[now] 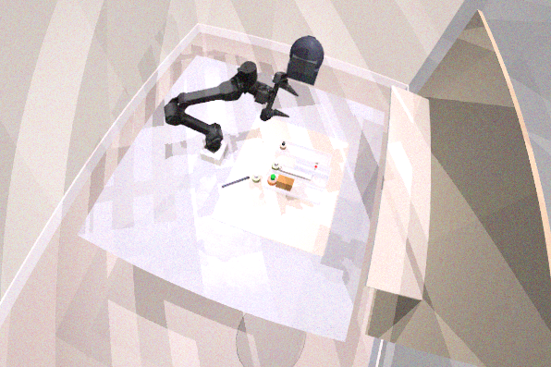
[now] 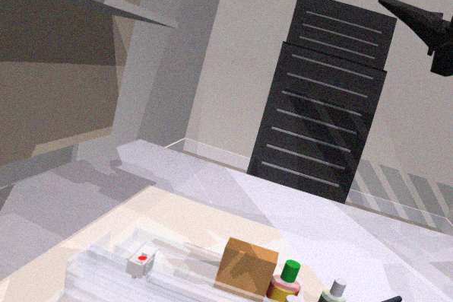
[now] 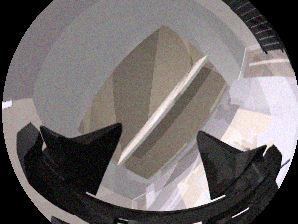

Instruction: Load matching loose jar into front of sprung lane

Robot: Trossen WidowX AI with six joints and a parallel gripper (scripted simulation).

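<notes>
The thin dark rod is 14 cm behind my gripper tip, 19 cm to the right of it and 45 cm below it. From my gripper tip the other things lie so: sprung lane 13 cm ahead, 3 cm to the left, 44 cm below; then brown box 7 cm ahead, 8 cm to the right, 42 cm below.
</notes>
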